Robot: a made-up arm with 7 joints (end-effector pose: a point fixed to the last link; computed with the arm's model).
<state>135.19 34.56 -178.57 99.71 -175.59 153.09 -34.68</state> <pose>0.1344 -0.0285 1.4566 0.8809 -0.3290 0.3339 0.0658</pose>
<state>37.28 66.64 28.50 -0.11 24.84 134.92 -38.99</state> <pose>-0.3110 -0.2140 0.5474 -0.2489 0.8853 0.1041 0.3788</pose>
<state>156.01 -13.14 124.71 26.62 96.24 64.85 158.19</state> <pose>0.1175 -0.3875 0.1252 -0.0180 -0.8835 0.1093 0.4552</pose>
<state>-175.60 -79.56 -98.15 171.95 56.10 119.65 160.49</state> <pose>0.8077 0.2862 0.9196 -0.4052 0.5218 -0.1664 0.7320</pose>
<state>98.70 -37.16 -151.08 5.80 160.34 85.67 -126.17</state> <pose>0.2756 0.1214 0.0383 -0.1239 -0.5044 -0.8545 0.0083</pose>
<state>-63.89 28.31 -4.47 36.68 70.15 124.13 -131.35</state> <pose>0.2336 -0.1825 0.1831 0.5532 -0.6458 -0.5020 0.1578</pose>
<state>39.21 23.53 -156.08 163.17 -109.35 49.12 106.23</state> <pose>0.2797 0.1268 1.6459 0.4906 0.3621 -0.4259 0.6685</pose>
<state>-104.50 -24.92 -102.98 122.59 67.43 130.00 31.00</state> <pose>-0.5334 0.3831 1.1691 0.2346 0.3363 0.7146 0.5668</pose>
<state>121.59 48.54 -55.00 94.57 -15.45 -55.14 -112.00</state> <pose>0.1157 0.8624 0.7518 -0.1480 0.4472 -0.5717 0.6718</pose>
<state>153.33 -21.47 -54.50 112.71 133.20 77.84 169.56</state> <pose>0.1162 0.5969 1.4459 -0.6425 0.3676 0.3494 0.5745</pose>
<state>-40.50 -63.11 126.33 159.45 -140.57 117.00 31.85</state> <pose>-0.5475 0.5719 1.1465 0.1440 0.8372 0.3036 0.4315</pose>
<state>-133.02 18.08 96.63 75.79 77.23 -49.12 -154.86</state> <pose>0.3939 -0.5579 0.8086 -0.6133 -0.6609 0.0720 0.4265</pose>
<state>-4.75 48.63 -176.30 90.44 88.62 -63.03 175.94</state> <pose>-0.1608 0.1762 1.3439 -0.7500 0.6434 -0.0818 0.1297</pose>
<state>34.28 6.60 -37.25 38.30 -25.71 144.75 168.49</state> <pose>0.3719 -0.1599 0.3676 0.9262 0.2269 0.0051 0.3012</pose>
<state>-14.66 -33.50 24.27 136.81 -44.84 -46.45 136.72</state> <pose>-0.2346 0.2825 1.4618 -0.8924 0.4151 0.1772 0.0047</pose>
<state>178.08 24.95 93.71 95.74 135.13 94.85 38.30</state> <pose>-0.0313 -0.6945 1.1733 -0.7126 0.2267 0.6639 0.0044</pose>
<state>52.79 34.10 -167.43 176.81 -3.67 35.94 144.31</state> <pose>0.3819 0.4856 1.4750 -0.3480 0.7243 0.3059 0.5106</pose>
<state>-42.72 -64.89 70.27 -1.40 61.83 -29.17 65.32</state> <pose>0.5080 -0.2641 0.6978 0.0966 0.7214 0.6745 0.1237</pose>
